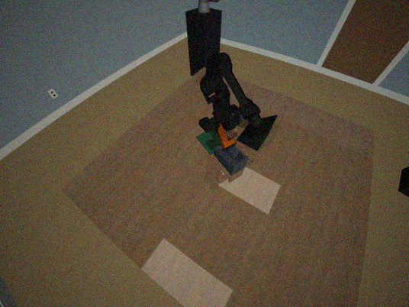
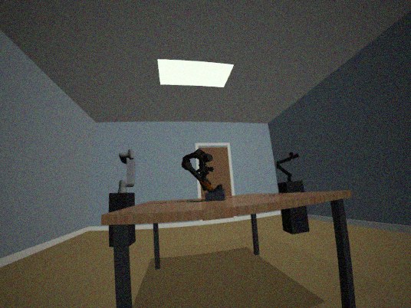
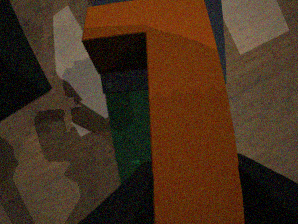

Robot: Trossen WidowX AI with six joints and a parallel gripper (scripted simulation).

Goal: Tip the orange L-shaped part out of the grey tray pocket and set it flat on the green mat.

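The green mat is 30 mm behind my gripper tip, 60 mm to the right of it and 170 mm below it. Also, from my gripper tip: orange L-shaped part 10 mm behind, 30 mm to the left, 30 mm below.
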